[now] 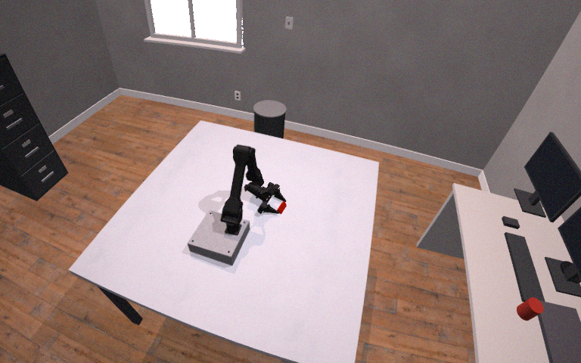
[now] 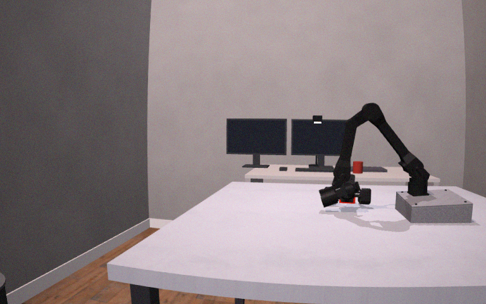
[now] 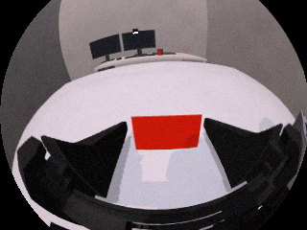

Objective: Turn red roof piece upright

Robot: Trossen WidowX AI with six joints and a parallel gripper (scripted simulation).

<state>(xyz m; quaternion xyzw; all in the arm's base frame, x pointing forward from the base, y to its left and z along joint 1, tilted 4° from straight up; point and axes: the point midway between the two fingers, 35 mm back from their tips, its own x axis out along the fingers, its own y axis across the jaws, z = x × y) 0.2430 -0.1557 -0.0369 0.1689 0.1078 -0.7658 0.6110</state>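
The red roof piece is 30 mm to the right of my hand, 20 mm below it and 10 mm behind it.
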